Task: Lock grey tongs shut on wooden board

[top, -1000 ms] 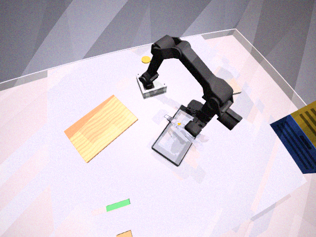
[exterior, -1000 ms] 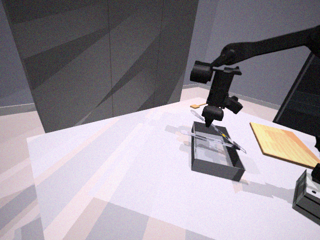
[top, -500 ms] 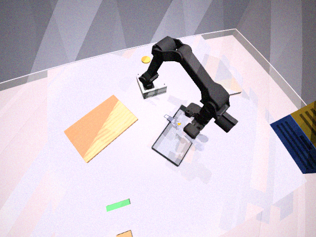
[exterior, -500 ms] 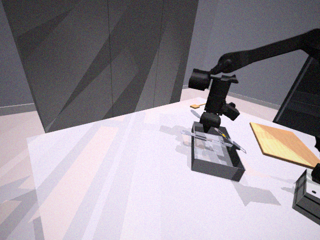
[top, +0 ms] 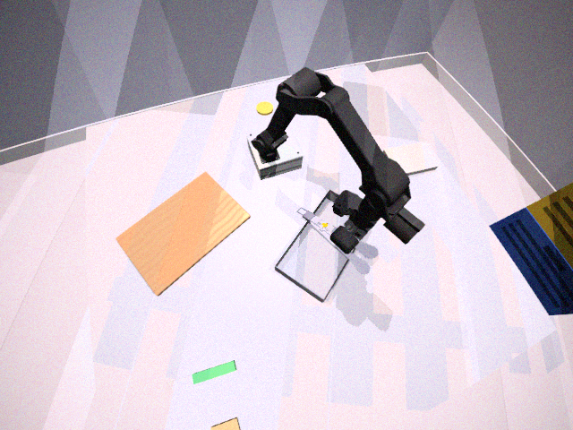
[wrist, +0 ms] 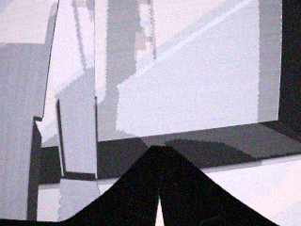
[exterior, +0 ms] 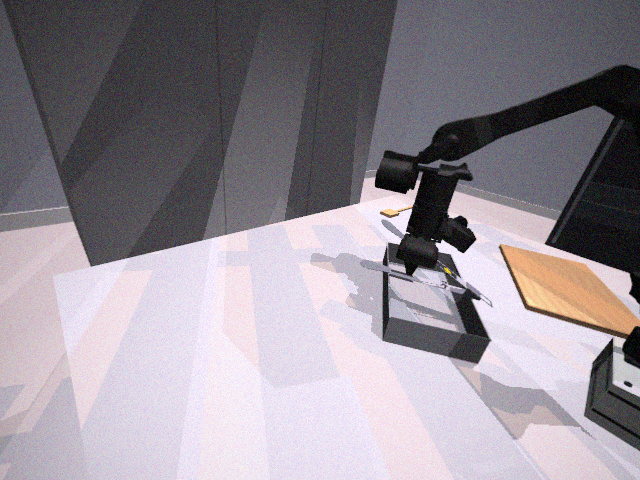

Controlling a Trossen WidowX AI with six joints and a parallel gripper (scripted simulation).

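Right now my gripper tip is 10 mm past the roasting tin, 70 mm to the left of it and 60 mm above it. From my gripper tip the other things lie so: wooden board (200 mm behind, 480 mm to the right, 80 mm below); then beige tile (230 mm behind, 370 mm to the left, 80 mm below).
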